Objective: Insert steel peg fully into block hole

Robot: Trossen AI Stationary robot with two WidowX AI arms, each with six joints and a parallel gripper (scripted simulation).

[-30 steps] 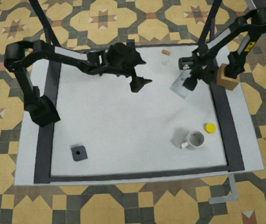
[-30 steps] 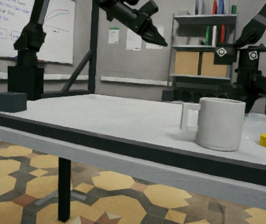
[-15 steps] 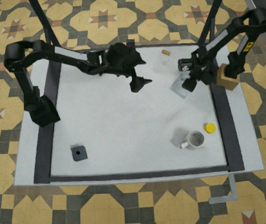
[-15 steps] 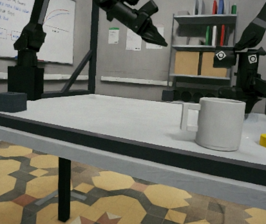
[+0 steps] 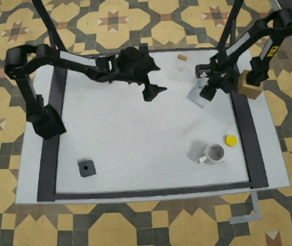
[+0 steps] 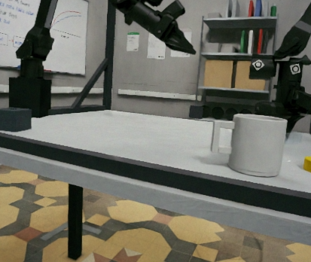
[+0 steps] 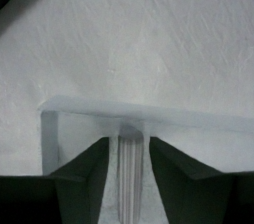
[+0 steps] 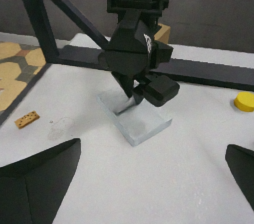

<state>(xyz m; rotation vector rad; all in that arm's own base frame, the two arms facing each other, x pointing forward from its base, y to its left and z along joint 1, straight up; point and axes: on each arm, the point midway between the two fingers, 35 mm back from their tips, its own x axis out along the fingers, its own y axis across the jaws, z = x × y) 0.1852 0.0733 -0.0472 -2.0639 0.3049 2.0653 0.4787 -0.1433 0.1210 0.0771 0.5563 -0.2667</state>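
Right now the plate is 40 mm to the right of my left hand and 30 mm below it. Round my left hand: yellow disc (270 mm ahead, 10 mm to the left, 30 mm below); white mug (310 mm ahead, 100 mm to the right); steel peg (20 mm behind, 20 mm to the right, 30 mm below).
The steel peg lies 26 cm to the left of my right hand, 23 cm below it and 4 cm behind it. The rest, counted from my right hand: yellow disc: 29 cm to the left, 25 cm ahead, 23 cm below; then white mug: 29 cm ahead, 21 cm below, 18 cm to the left; then plate: 25 cm to the left, 24 cm below, 2 cm behind.
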